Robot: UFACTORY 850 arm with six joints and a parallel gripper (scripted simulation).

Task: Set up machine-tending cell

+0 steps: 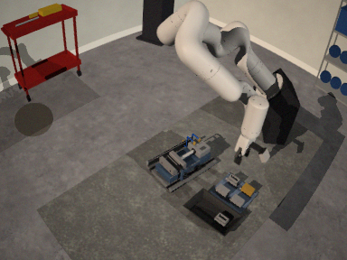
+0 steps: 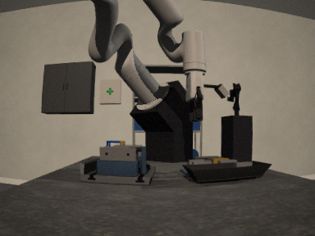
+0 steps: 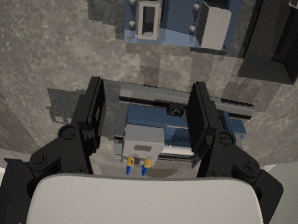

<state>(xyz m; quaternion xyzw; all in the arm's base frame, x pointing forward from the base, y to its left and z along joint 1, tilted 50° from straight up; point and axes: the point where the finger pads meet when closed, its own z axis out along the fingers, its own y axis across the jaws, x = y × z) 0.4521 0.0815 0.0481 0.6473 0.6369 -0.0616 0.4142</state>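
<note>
Now: hand 17 cm above the brass blank, 9 cm to the right of it and 2 cm short of it. The rest, counted from my hand: vise (26 cm to the right, 15 cm below, 4 cm ahead).
</note>
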